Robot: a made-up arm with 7 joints.
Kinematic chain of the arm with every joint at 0, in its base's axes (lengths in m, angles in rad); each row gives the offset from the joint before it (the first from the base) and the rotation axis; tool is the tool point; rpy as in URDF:
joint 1: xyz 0 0 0 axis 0.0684 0.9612 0.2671
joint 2: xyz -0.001 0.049 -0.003 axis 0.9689 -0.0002 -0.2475
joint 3: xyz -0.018 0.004 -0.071 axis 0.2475 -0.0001 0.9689
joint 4: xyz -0.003 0 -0.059 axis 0.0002 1 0
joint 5: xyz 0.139 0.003 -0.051 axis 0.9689 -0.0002 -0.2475
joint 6: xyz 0.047 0 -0.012 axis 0.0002 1 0
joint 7: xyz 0.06 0 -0.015 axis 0.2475 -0.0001 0.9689
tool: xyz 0 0 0 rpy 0 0.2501 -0.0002
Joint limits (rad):
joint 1: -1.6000..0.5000
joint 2: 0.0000..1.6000
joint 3: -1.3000..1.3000
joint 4: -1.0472..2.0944
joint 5: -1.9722..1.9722
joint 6: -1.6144..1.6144
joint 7: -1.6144..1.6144
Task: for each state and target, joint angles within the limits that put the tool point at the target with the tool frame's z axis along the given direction. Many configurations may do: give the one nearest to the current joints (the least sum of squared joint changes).
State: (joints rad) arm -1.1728 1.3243 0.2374 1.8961 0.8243 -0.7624 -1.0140
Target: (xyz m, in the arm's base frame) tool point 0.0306 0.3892 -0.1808 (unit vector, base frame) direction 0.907 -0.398 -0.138
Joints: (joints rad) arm -0.3244 1.1283 0.3404 1.6872 0.6853 -0.2915 -1.0140
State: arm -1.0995 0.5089 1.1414 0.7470 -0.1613 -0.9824 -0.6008
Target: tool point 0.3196 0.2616 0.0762 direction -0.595 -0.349 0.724
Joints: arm -1.5225 0.8063 0.7377 1.2035 0.2609 -0.5289 -0.6008
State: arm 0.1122 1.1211 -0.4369 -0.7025 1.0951 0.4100 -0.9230
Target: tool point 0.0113 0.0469 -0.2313 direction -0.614 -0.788 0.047
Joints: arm 0.5000 1.4071 -0.8696 -0.6137 0.9908 0.3796 -0.9230
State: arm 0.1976 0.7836 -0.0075 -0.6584 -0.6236 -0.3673 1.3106
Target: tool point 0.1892 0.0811 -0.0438 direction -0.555 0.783 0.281
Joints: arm 0.1890 0.2629 -0.0422 -0.7550 -1.2154 -0.6113 1.3106
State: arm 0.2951 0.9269 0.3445 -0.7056 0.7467 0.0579 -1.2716
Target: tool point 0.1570 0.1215 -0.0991 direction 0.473 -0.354 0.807
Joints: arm 0.5000 0.0958 0.1651 -0.9049 0.2766 0.6007 -1.2716
